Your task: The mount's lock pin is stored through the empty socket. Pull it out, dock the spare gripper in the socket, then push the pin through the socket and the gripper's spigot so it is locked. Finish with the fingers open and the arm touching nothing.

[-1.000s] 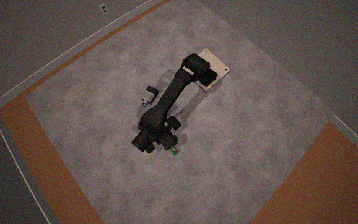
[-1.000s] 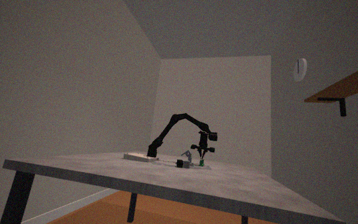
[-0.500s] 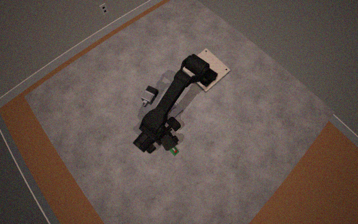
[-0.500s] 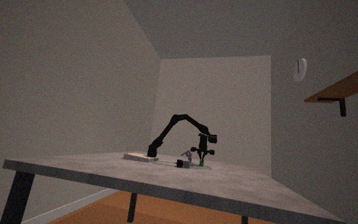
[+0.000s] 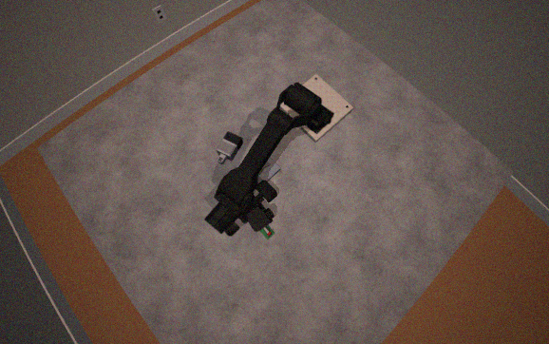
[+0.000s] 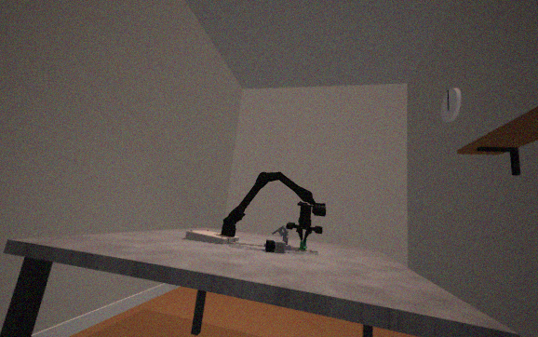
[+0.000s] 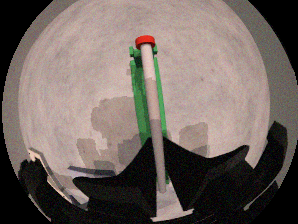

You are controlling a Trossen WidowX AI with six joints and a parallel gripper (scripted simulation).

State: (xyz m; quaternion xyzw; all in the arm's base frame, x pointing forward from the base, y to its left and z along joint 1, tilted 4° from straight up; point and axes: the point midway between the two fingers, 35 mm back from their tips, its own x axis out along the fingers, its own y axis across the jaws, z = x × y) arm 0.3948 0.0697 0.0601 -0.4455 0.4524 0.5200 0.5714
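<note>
Right now my gripper tip is 2 cm to the right of the green holder. Round my gripper tip: spare gripper 10 cm behind, 23 cm to the right; then grey mount 11 cm behind, 9 cm to the right, 3 cm above.
</note>
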